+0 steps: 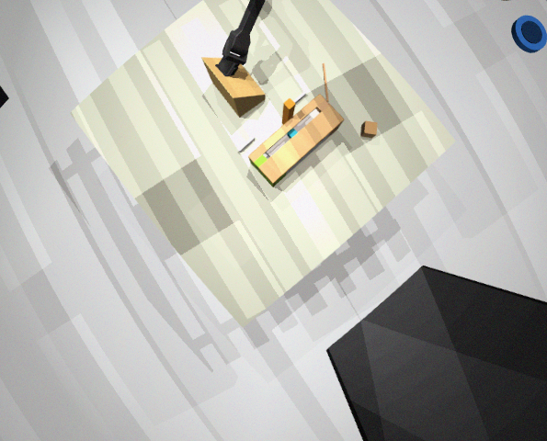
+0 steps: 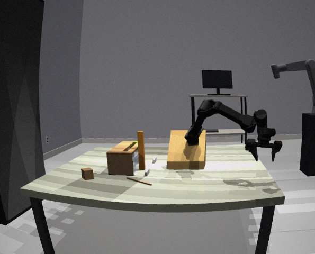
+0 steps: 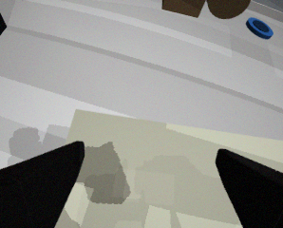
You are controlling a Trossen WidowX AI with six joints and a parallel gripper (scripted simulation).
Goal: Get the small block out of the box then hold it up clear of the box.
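The teal block lies 70 cm ahead of my gripper tip, 53 cm to the right of it and 6 cm below it. The rest, counted from my gripper tip: orange bar (63 cm ahead, 49 cm to the right, 3 cm below); then thin stick (60 cm ahead, 23 cm to the right, 14 cm below); then brown cube (89 cm ahead, 25 cm to the right, 12 cm below).
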